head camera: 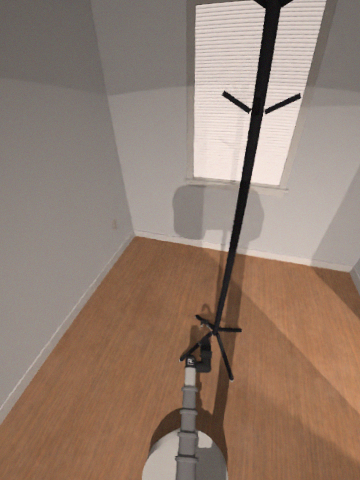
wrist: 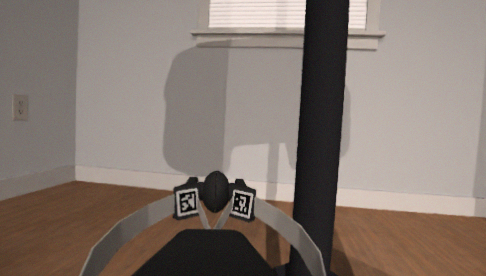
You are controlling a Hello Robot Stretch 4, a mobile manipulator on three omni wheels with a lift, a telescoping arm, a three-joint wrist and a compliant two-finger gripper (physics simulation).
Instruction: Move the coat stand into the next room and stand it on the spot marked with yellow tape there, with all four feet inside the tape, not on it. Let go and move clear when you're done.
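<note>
The black coat stand (head camera: 243, 187) (wrist: 322, 110) stands on the wood floor, its four feet spread out low in the head view and its pole rising past the window. My gripper (head camera: 203, 325) (wrist: 216, 191) is low, near the base of the stand. Its two fingertips are pressed together with nothing between them. In the wrist view the pole is to the right of the closed fingertips, outside the fingers, and the right finger's band overlaps the pole's lower part. Yellow tape does not show in either view.
A wall with a window (head camera: 225, 125) (wrist: 255, 14) is behind the stand. A side wall (head camera: 50, 200) (wrist: 37, 60) with an outlet (head camera: 114, 224) (wrist: 20, 107) is on the left. Shadows fall across the floor and back wall.
</note>
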